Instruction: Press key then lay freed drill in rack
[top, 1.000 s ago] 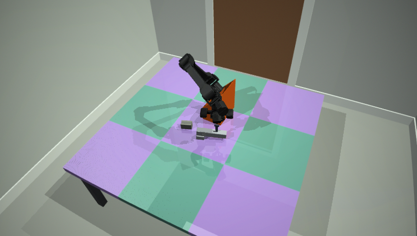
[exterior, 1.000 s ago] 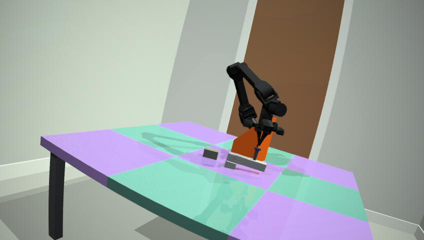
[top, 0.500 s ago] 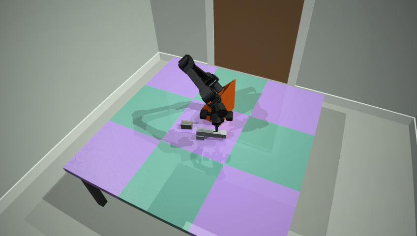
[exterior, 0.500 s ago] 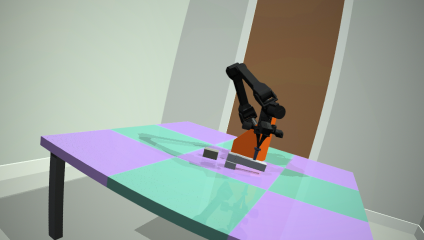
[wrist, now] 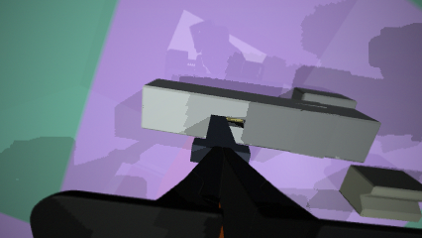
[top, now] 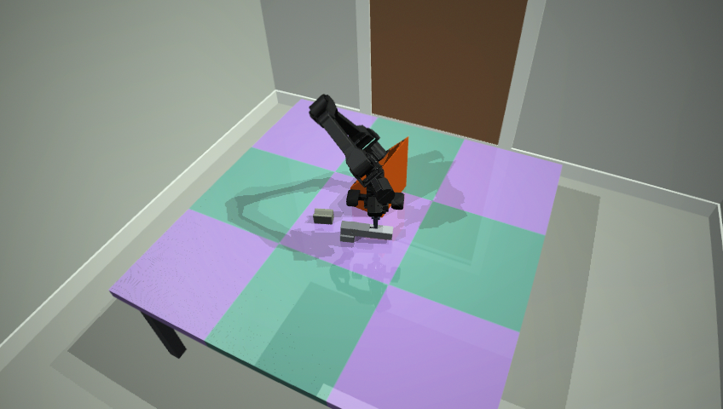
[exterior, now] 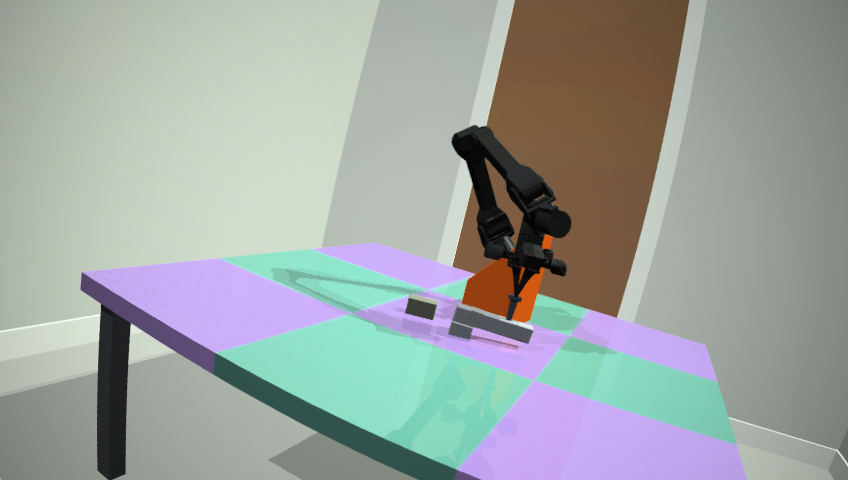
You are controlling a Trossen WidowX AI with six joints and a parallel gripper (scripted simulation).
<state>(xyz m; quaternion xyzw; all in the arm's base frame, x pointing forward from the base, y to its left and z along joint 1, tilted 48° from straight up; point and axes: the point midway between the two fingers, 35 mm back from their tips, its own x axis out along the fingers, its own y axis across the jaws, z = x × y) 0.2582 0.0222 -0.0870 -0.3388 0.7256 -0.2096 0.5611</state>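
Right now the dark t-shaped pin is 30 mm below my gripper tip. From my gripper tip the other things lie so: grey housing block: 10 mm ahead, 40 mm to the right, 80 mm below; olive-grey block: 20 mm behind, 220 mm to the right, 100 mm below; drill: 10 mm ahead, 60 mm to the right, 70 mm below.
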